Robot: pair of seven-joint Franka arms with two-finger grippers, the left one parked.
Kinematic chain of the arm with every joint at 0, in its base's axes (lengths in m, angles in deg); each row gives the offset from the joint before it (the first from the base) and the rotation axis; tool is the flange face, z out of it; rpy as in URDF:
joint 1: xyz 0 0 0.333 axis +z
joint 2: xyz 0 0 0 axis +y
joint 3: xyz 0 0 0.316 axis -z
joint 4: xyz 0.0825 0 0 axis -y
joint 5: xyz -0.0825 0 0.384 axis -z
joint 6: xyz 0 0 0 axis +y
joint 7: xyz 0.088 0 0 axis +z
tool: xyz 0 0 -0.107 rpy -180 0 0
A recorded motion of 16 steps. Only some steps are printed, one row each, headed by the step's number.
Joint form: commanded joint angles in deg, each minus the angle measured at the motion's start. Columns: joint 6, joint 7, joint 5, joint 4, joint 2, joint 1, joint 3.
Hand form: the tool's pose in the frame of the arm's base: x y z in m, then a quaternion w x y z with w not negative. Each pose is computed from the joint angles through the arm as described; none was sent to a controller.
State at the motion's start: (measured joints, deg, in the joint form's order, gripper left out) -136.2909 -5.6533 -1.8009 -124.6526 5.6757 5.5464 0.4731
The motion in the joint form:
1: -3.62 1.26 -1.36 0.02 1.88 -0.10 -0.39
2: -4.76 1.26 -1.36 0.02 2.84 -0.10 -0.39
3: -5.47 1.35 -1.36 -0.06 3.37 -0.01 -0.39
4: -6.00 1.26 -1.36 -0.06 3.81 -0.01 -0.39
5: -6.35 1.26 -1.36 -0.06 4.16 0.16 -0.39
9: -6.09 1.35 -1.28 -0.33 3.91 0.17 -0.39
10: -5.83 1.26 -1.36 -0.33 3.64 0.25 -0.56
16: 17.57 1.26 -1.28 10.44 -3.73 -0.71 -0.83
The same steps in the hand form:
1: 0.5624 0.0529 0.3445 0.02470 -0.99748 0.01140 -0.06545
2: 0.5644 0.0529 0.3370 0.02446 -0.99738 0.01175 -0.06705
3: 0.5650 0.0538 0.3324 0.02429 -0.99734 0.01039 -0.06794
4: 0.5659 0.0538 0.3290 0.02424 -0.99728 0.01133 -0.06871
5: 0.5663 0.0555 0.3261 0.02421 -0.99729 0.00996 -0.06869
9: 0.5644 0.0554 0.3261 0.02353 -0.99748 0.00853 -0.06631
10: 0.5638 0.0579 0.3283 0.02453 -0.99747 0.00761 -0.06625
16: 0.5644 0.0541 0.4479 0.02575 -0.99945 0.00541 -0.02027

